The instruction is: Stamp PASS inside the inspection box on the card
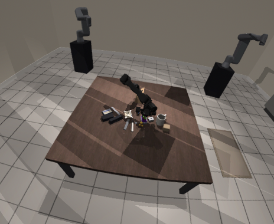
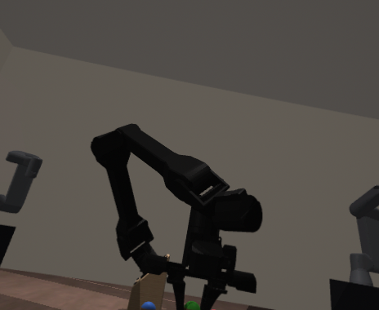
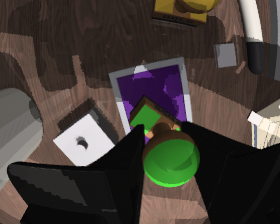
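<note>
Right now the purple ink pad is 40 mm below my gripper tip. From my gripper tip the other things lie so: yellow stamp: 90 mm ahead, 30 mm below, 10 mm to the right; then blue stamp: 80 mm to the right, 80 mm behind, 30 mm below; then PASS stamp: right at my gripper tip.
</note>
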